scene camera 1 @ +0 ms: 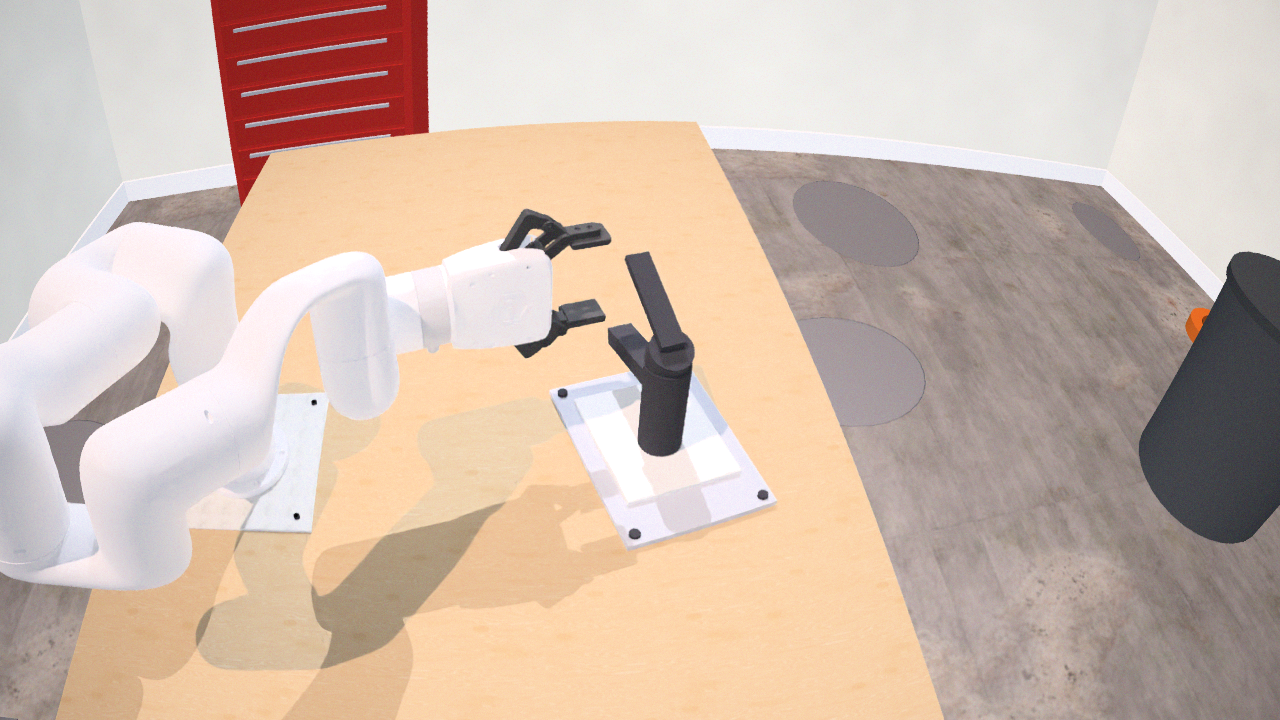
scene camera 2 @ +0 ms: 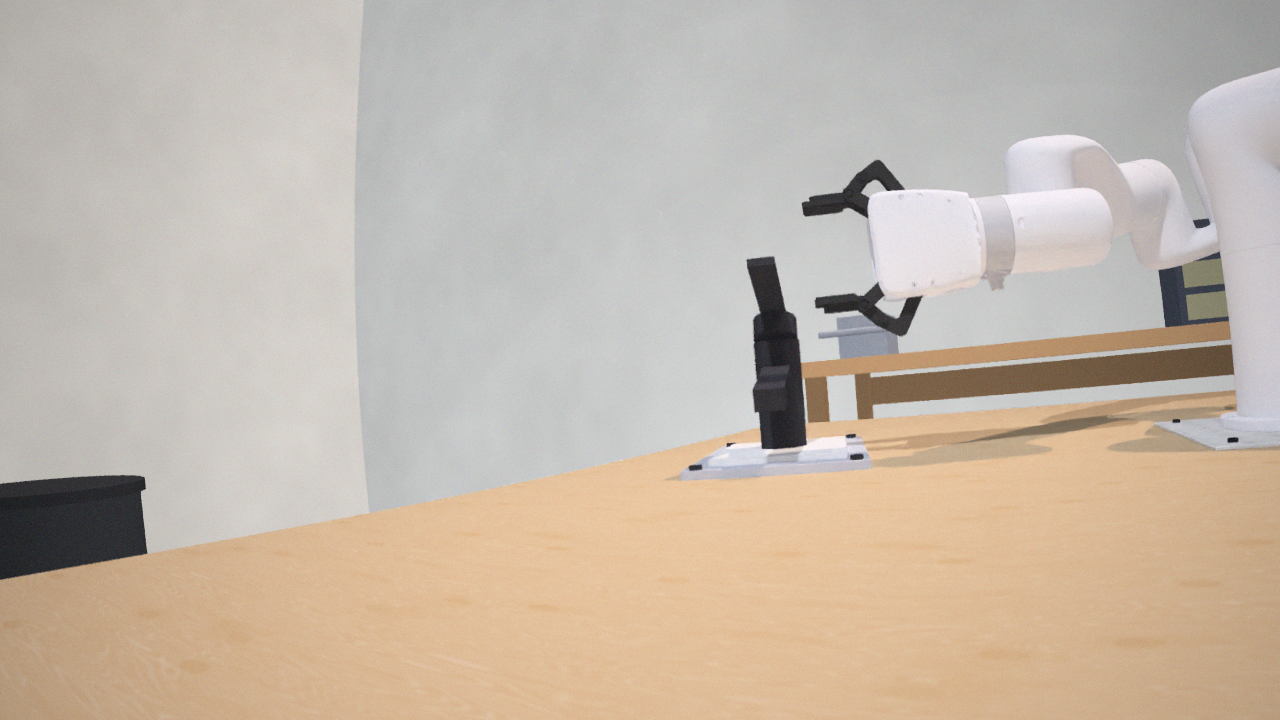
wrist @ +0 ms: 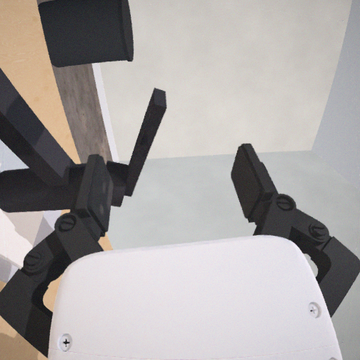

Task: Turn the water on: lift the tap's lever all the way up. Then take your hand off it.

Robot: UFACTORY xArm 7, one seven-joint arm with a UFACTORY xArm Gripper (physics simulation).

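Frame: origin at the arm's base, x ahead, y left, z up, level; centimetres.
Seen in the pictures: gripper, fingertip midpoint: (scene camera 1: 603, 272) (scene camera 2: 808, 255).
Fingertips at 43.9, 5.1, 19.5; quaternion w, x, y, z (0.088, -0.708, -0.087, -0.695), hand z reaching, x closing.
Note:
A point is followed by its place in that frame, as x, y, z.
The black tap (scene camera 1: 662, 411) {49.2, -2.8, 7.8} (scene camera 2: 783, 420) {49.0, 1.8, 3.9} stands upright on a white base plate (scene camera 1: 729, 503) {55.7, -9.7, 0.5} (scene camera 2: 778, 470) {46.7, 11.1, 0.1}. Its lever (scene camera 1: 655, 300) {48.8, 3.2, 17.1} (scene camera 2: 765, 284) {48.4, 5.7, 17.2} (wrist: 146, 142) rises steeply from the top of the body, leaning a little toward the arm in scene camera 1. The spout (scene camera 1: 631, 347) {47.5, 6.5, 8.4} (scene camera 2: 771, 389) {46.7, 11.7, 7.2} (wrist: 30, 132) sticks out lower down on the body. My gripper (scene camera 1: 601, 273) {43.9, 5.1, 19.5} (scene camera 2: 812, 256) {43.9, 5.1, 19.5} (wrist: 171, 163) is wide open with nothing between its fingers. It is on the arm's side of the lever, with a gap between the fingertips and the lever. One finger hides part of the tap in the wrist view.
The tap's plate lies on a wooden table (scene camera 1: 760, 626) {55.7, -25.4, -0.3} (scene camera 2: 626, 608) {41.1, 46.1, -0.3}, near its far side from the arm. A dark bin (scene camera 1: 1217, 420) (scene camera 2: 71, 528) (wrist: 90, 35) stands beyond the table edge. A red drawer cabinet (scene camera 1: 322, 80) and a wooden bench (scene camera 2: 1029, 349) are in the background.

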